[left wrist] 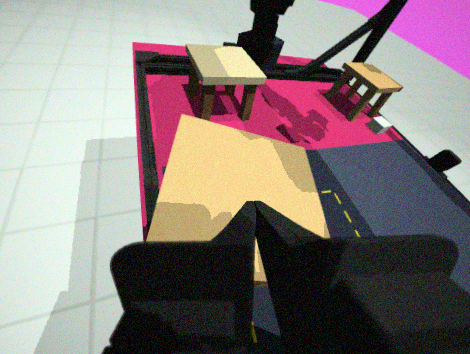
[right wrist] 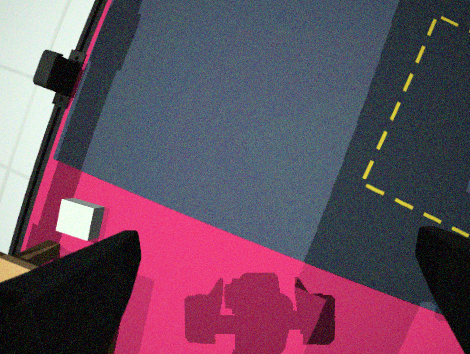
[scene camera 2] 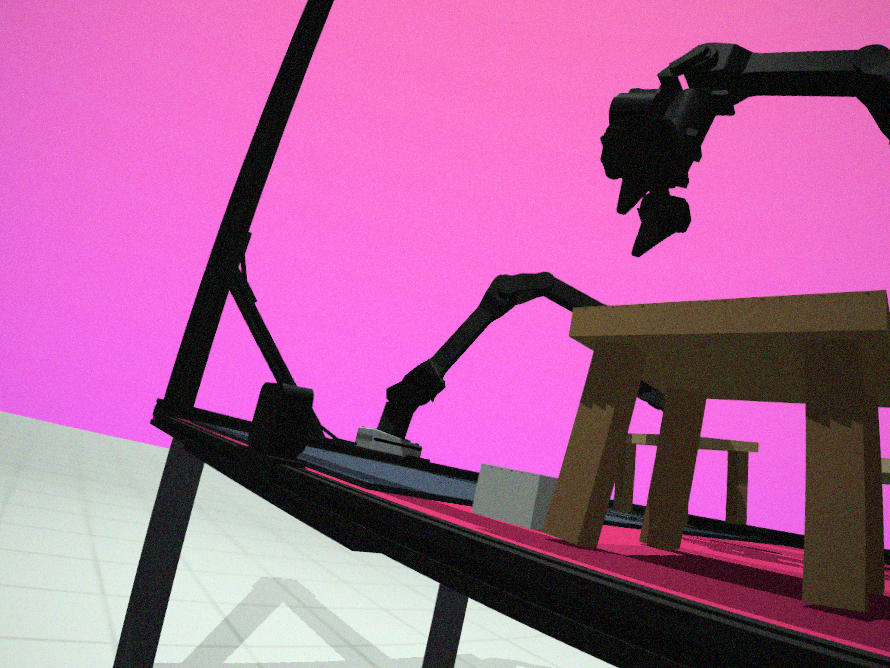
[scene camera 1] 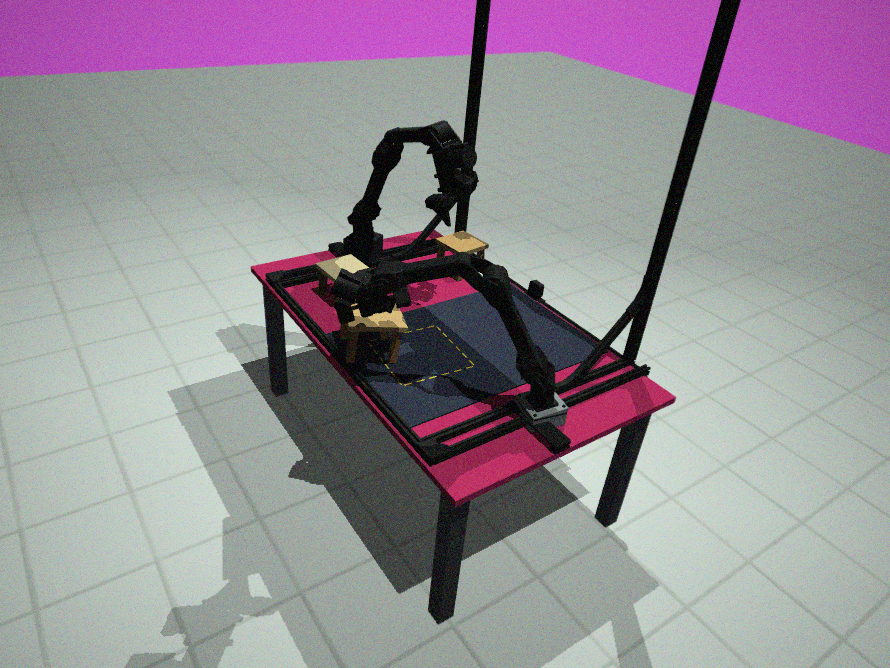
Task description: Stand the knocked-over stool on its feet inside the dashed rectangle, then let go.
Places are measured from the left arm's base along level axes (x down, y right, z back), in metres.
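Pixels of known places: left gripper, fingertip midpoint: (left wrist: 253,208); right gripper, fingertip midpoint: (right wrist: 279,243) (scene camera 2: 628,236) (scene camera 1: 457,220); left arm's base, link origin: (scene camera 2: 389,436) (scene camera 1: 541,401); right arm's base, link origin: (left wrist: 261,37) (scene camera 1: 363,236).
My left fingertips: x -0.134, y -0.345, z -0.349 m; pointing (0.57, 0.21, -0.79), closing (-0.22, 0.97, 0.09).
For each thing: its middle in the pictures, then the offset to it from my left fingertips. "*": a spot on its surface instead. Level surfaces: height alone.
- wooden stool, body centre: (left wrist: 231,213) (scene camera 2: 679,477) (scene camera 1: 370,330) dx +0.111, dy +0.014, dz -0.045 m
- yellow dashed rectangle, surface spot: (right wrist: 381,140) (left wrist: 347,216) * dx +0.180, dy +0.254, dz -0.065 m
- small white cube, body centre: (scene camera 2: 528,498) (right wrist: 80,218) (left wrist: 379,125) dx +0.170, dy +0.517, dz -0.348 m
- dark mat, surface height: dx +0.181 m
The wooden stool (scene camera 1: 376,320) (left wrist: 226,175) has its seat facing up and its legs down, at the left edge of the yellow dashed rectangle (scene camera 1: 443,374) (left wrist: 346,214) (right wrist: 381,140). I cannot tell how much of it lies inside the line. My left gripper (scene camera 1: 372,298) (left wrist: 253,208) is shut with nothing between the fingers, its tips right over the stool's seat. My right gripper (scene camera 1: 440,206) (scene camera 2: 651,225) is open and empty, high above the pink far end of the table; one of its fingers (right wrist: 93,281) shows in the right wrist view.
Two more stools stand upright at the far end of the table: one (scene camera 1: 340,267) (left wrist: 223,64) at the left, one (scene camera 1: 462,244) (left wrist: 370,75) (scene camera 2: 674,325) at the right. A small white cube (left wrist: 379,123) (right wrist: 77,218) (scene camera 2: 509,493) lies by the right one. A black frame rail (scene camera 1: 482,424) runs round the dark mat (scene camera 1: 568,341).
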